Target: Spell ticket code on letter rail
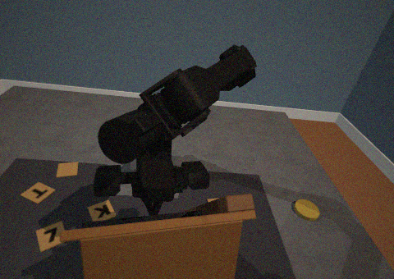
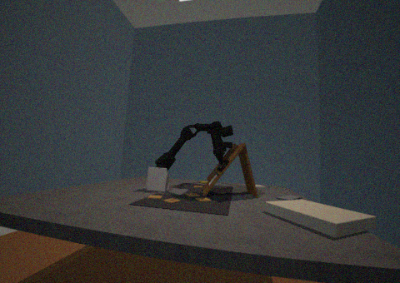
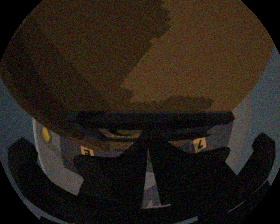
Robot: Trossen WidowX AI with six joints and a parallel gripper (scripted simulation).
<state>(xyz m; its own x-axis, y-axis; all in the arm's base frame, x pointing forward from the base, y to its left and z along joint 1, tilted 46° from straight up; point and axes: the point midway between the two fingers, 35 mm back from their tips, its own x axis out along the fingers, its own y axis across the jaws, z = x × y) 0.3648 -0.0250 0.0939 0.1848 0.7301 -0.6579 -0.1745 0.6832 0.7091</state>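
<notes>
Now: the ticket 5 cm behind my gripper tip, 2 cm to the right of it and 8 cm below it. Also, from my gripper tip: dark mat 16 cm behind, 5 cm to the right, 16 cm below; then tile 29 cm behind, 27 cm to the right, 16 cm below; then long white slab 36 cm ahead, 39 cm to the right, 15 cm below.
</notes>
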